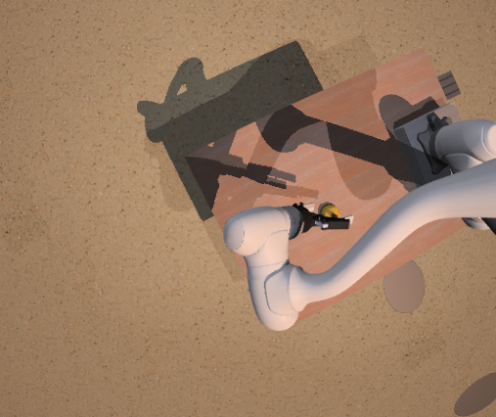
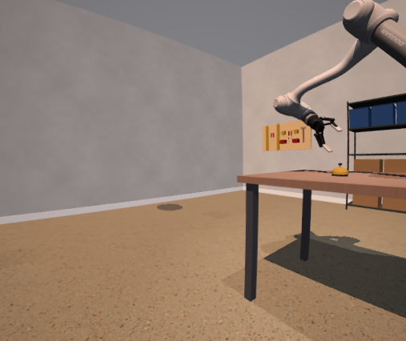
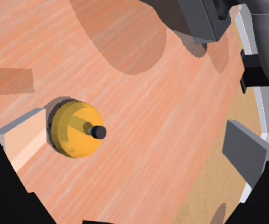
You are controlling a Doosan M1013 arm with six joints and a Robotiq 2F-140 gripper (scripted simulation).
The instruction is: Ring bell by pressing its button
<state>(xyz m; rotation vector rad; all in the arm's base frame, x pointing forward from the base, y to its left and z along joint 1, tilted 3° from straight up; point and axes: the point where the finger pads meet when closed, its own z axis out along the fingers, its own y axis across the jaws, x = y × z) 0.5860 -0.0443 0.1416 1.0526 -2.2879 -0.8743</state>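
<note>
Right now the bell button is 14 cm below my hand, 6 cm to the left of it and 4 cm behind it. From my hand the other things lie so: bell 15 cm below, 6 cm to the left, 4 cm behind.
</note>
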